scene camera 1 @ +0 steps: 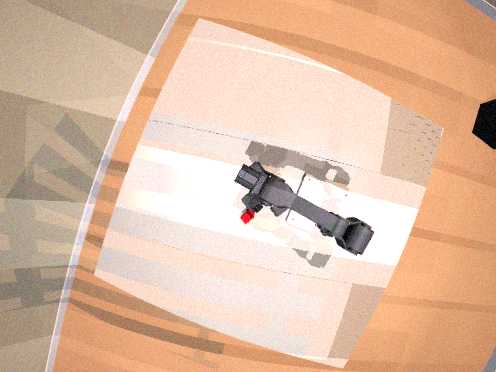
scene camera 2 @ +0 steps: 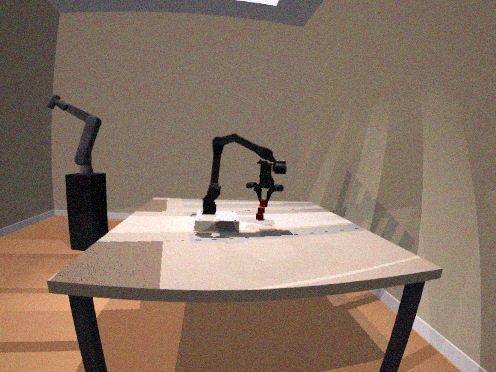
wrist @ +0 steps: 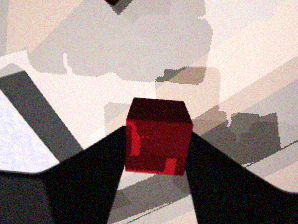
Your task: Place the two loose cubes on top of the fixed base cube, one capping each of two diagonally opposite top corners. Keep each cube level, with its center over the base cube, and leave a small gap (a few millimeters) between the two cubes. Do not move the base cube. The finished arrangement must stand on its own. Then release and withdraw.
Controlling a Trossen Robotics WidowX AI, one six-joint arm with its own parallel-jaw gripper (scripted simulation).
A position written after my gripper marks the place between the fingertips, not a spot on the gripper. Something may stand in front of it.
Labels:
My gripper (wrist: 156, 135) carries a red cube (wrist: 158, 132).

